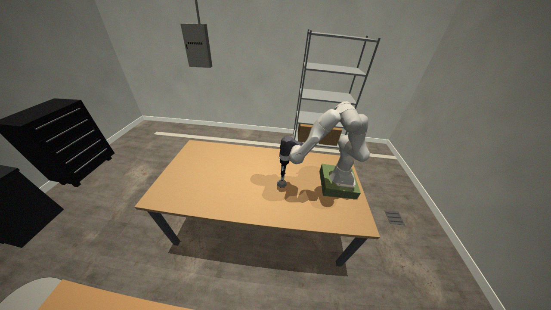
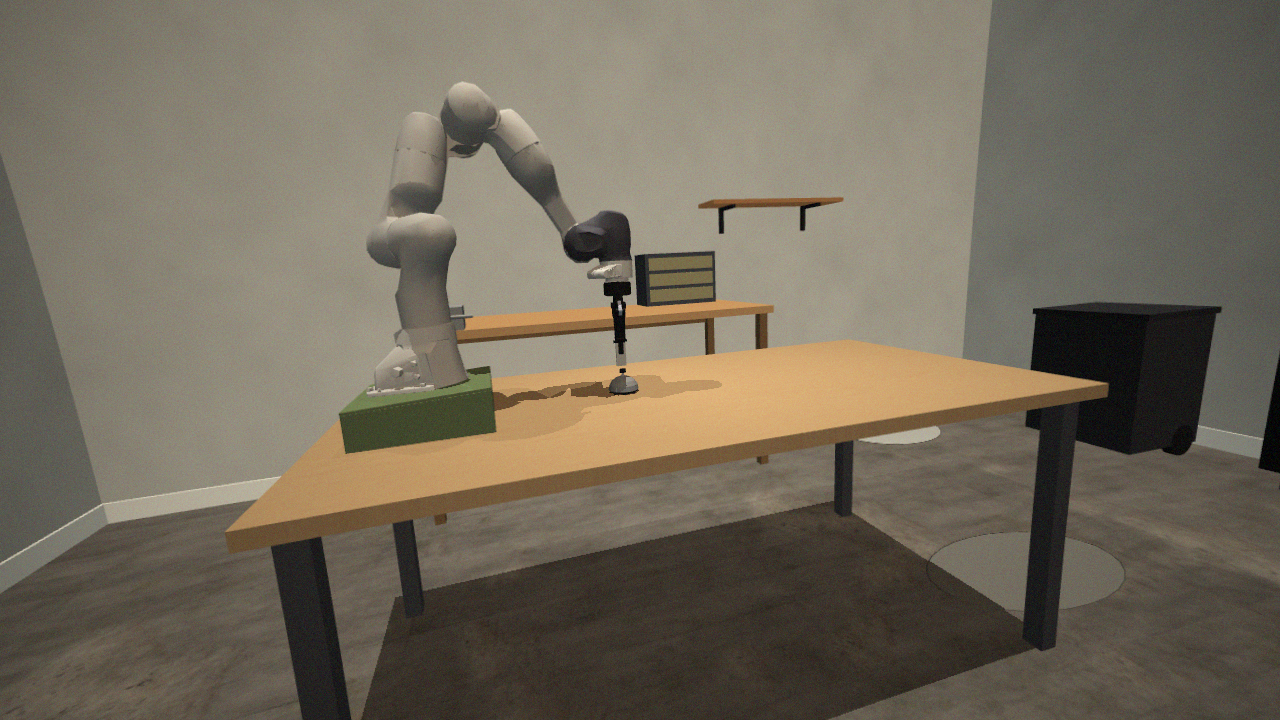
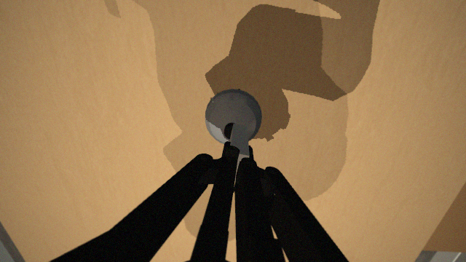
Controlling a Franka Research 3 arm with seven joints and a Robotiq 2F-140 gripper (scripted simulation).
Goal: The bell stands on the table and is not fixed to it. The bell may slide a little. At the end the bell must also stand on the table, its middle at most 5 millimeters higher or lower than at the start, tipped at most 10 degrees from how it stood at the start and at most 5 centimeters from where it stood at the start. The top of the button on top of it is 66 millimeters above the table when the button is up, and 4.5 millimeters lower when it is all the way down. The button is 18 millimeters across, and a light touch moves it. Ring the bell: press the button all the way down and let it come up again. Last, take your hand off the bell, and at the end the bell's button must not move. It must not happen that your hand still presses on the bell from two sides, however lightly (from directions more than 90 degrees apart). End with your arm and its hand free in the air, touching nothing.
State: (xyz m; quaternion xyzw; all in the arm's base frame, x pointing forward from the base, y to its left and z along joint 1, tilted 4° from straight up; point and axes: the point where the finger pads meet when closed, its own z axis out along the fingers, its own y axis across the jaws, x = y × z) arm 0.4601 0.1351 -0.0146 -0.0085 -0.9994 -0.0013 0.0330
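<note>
My gripper is now 10 mm to the left of the black button and 50 mm above it. From my hand the other things lie so: grey dome bell: 10 mm to the right, 70 mm below.
</note>
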